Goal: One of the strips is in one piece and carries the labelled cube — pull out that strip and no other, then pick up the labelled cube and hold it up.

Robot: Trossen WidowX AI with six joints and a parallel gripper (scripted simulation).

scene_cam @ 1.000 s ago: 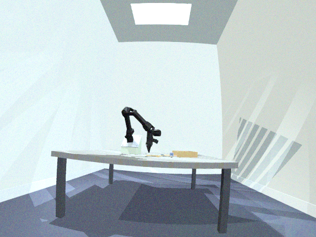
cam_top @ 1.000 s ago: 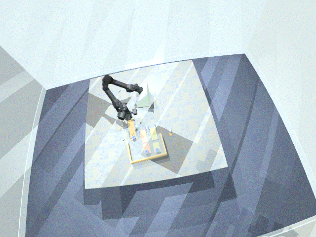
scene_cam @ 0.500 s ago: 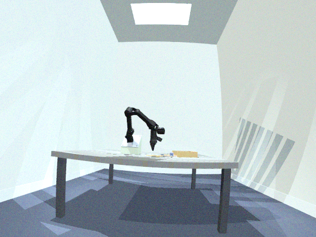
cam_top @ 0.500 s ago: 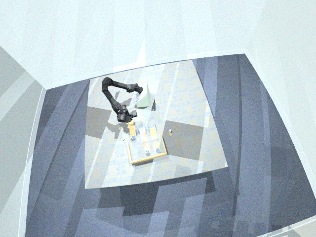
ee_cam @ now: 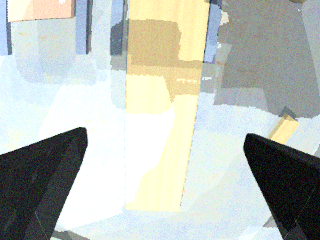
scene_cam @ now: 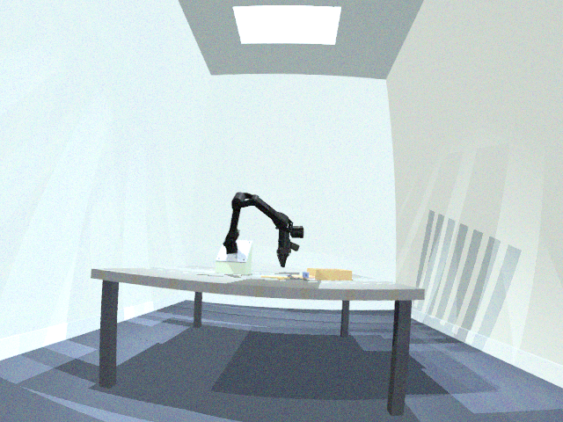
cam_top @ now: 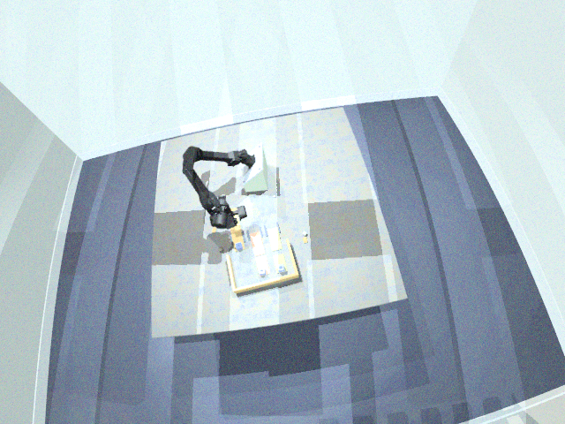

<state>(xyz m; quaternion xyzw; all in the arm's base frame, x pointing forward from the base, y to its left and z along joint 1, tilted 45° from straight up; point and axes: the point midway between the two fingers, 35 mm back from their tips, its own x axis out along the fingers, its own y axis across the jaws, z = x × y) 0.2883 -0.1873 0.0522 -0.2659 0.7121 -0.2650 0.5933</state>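
Right now the pale orange strip is 1 cm ahead of my gripper tip and 5 cm below it.
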